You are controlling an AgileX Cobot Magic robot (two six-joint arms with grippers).
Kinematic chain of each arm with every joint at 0, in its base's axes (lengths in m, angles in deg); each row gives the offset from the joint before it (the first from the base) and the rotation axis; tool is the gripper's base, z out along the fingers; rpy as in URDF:
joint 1: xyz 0 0 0.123 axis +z
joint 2: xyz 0 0 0 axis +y
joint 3: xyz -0.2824 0 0.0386 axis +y
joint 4: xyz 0.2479 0 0.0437 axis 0.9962 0 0.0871
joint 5: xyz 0 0 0 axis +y
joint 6: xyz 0.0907 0 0.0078 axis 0.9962 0 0.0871
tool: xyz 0 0 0 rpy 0 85 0
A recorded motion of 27 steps. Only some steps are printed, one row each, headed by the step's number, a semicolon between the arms.
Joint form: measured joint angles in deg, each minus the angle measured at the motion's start. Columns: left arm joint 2, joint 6, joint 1, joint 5, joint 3, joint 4; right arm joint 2, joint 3, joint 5, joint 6, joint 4, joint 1.
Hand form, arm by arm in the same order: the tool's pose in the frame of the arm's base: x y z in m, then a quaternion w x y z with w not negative. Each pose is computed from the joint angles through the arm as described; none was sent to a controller.
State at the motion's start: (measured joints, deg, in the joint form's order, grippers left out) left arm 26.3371 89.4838 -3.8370 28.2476 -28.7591 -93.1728; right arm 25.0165 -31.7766 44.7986 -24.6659 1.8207 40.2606
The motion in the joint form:
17: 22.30 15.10 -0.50 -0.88 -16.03 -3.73; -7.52 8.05 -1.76 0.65 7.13 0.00
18: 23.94 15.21 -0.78 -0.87 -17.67 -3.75; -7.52 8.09 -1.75 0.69 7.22 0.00
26: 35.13 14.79 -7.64 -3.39 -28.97 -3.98; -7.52 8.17 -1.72 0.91 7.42 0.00
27: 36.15 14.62 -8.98 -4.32 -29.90 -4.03; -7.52 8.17 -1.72 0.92 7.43 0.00
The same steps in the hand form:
17: 0.1696 -0.0546 0.3941 0.71830 0.23587 0.63861 -0.14350; 0.0404 0.0469 0.2677 0.46943 -0.44315 0.75039 0.14203
18: 0.1762 -0.0560 0.3985 0.71811 0.23797 0.63776 -0.14474; 0.0403 0.0470 0.2675 0.46887 -0.44275 0.75082 0.14286
26: 0.2195 -0.0834 0.4236 0.71064 0.25790 0.63034 -0.17648; 0.0402 0.0471 0.2670 0.46746 -0.44101 0.75226 0.14526
27: 0.2230 -0.0884 0.4247 0.70859 0.25877 0.63108 -0.18074; 0.0402 0.0471 0.2670 0.46743 -0.44092 0.75230 0.14538

